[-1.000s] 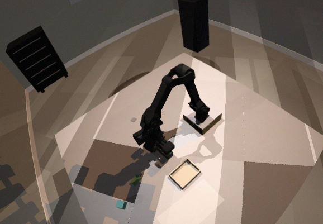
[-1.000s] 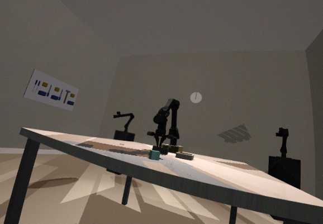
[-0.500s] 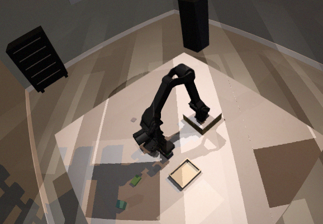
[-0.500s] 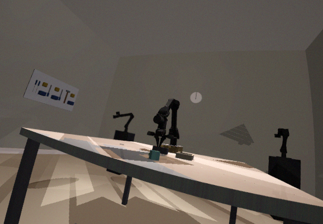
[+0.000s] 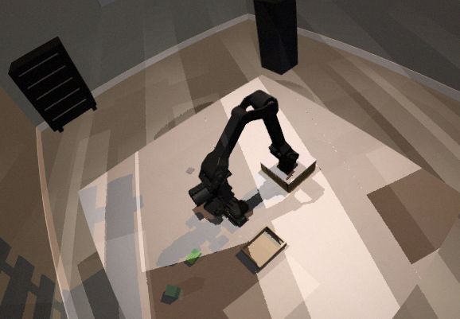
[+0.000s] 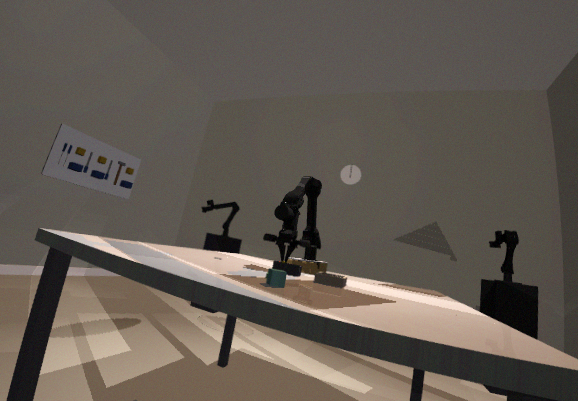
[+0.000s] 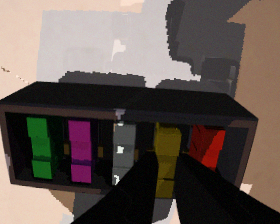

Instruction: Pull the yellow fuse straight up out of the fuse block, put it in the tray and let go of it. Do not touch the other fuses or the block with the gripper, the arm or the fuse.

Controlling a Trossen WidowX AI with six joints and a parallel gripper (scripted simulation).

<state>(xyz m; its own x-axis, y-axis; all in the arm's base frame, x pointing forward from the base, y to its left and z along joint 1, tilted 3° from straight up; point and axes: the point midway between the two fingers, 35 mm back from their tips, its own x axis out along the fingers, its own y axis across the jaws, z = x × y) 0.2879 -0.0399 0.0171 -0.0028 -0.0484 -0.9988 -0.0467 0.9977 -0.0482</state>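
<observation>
Now: the red fuse 20 mm to the right of my gripper tip and 20 mm below it. Also, from my gripper tip: green fuse: 50 mm to the left, 20 mm below; then yellow fuse: 10 mm below; then magenta fuse: 40 mm to the left, 20 mm below.
</observation>
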